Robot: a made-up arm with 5 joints.
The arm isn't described. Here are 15 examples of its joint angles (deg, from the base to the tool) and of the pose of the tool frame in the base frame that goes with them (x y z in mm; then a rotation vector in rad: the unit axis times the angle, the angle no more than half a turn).
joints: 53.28 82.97 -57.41 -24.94 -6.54
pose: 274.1 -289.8 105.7 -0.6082 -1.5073 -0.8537
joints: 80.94 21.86 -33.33 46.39 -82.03
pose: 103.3 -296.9 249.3 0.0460 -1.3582 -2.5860
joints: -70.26 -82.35 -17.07 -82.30 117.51
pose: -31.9 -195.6 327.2 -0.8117 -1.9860 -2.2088
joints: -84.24 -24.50 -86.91 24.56 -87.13
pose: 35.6 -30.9 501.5 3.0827 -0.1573 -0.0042
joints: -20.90 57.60 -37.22 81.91 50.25
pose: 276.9 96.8 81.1 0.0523 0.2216 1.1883
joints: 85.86 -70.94 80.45 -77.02 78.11
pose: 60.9 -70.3 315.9 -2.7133 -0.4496 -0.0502
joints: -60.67 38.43 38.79 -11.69 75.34
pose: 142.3 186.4 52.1 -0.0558 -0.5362 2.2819
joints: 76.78 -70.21 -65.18 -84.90 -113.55
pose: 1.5 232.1 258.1 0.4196 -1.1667 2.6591
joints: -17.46 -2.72 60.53 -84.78 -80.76
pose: 244.9 71.1 249.2 1.6353 -1.3478 -0.7085
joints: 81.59 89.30 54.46 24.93 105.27
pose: 52.8 21.2 47.5 1.3791 -0.0490 0.3052
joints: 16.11 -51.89 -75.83 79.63 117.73
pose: -6.6 24.4 433.8 -2.3351 -1.0629 0.7462
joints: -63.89 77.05 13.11 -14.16 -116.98
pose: 125.4 178.7 -41.8 0.2541 0.0081 -0.9703
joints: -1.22 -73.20 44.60 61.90 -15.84
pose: 143.8 10.6 242.9 0.1712 -0.9783 -0.2786
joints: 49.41 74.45 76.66 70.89 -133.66
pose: 52.3 7.2 177.3 1.9505 -2.0540 1.2595
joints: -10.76 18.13 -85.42 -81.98 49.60
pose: 106.6 19.9 438.6 0.6700 2.0591 0.5932
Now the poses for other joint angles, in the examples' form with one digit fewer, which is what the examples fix.
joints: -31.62 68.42 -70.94 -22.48 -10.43
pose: 356 200 236 0.768 -1.861 0.205
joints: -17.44 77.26 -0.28 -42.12 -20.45
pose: 309 91 0 0.335 -0.903 -0.093
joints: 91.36 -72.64 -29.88 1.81 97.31
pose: 59 128 444 2.951 -0.152 0.008
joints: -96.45 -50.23 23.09 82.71 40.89
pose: 27 106 253 0.370 -0.663 2.262
